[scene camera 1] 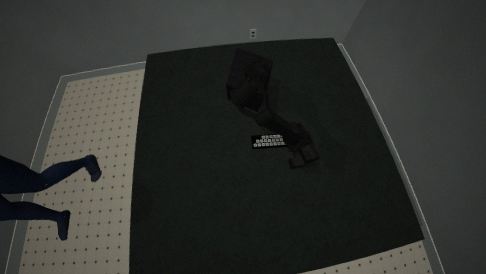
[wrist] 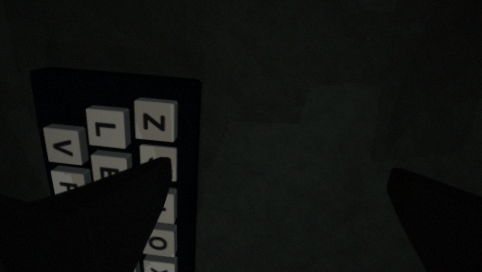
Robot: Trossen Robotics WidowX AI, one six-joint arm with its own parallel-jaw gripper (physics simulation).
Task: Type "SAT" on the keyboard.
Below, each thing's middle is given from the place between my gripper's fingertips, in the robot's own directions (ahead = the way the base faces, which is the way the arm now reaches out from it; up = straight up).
The black keyboard (wrist: pixel 61 96) is 9 cm behind my hand and 4 cm to the right of it.
